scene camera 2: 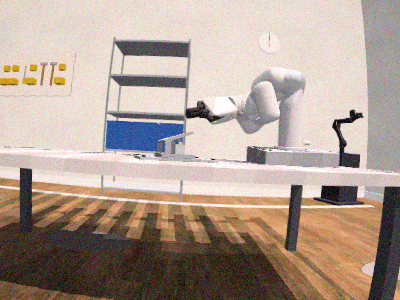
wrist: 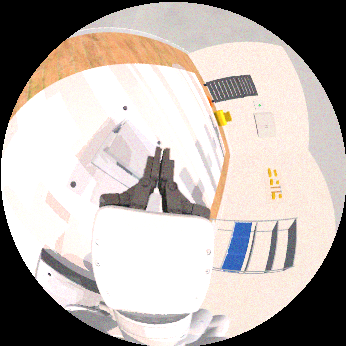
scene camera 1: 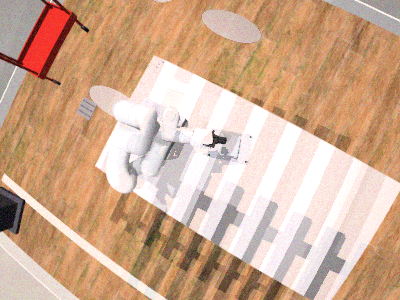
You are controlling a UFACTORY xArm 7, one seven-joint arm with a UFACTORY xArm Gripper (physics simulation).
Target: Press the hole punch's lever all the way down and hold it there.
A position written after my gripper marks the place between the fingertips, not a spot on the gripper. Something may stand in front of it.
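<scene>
Scene camera 2 gives me my gripper (scene camera 2: pixel 186 113). In the wrist view there's my gripper (wrist: pixel 160 154) again, and I can see a base plate (wrist: pixel 86 180) there too.
</scene>
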